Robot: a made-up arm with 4 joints.
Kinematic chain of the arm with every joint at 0, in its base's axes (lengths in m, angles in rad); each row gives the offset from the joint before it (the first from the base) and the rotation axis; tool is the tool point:
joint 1: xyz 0 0 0.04 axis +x
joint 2: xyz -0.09 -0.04 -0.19 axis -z
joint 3: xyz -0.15 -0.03 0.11 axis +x
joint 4: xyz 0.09 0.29 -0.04 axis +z
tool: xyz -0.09 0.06 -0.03
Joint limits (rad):
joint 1: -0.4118..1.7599
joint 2: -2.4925..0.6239
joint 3: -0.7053..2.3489
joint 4: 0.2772..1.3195
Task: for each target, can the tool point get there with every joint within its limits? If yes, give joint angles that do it. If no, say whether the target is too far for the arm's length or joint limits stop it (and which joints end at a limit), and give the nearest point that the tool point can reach.
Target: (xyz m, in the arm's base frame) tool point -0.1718 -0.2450 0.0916
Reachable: yes | joints 0.5132 -0.6516 2.0111 1.0887
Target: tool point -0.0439 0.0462 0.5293
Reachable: no: joint limits stop it (at a limit: joint 1, joint 4) | nearest point -0.0595 0.0609 0.3556 | short by 0.175 m
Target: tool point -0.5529 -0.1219 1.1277
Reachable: no: too far | nearest point -0.2461 -0.1045 0.3279 | short by 0.857 m
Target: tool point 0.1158 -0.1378 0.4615
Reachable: no: joint limits stop it (at a limit: joint 1, joint 4) | nearest point 0.0639 -0.1262 0.3276 | short by 0.144 m
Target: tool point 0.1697 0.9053 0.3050
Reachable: no: too far | nearest point -0.1142 0.3740 0.1495 | short by 0.622 m
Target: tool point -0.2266 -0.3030 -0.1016
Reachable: yes | joints 0.0954 -2.1030 0.1334 0.6758
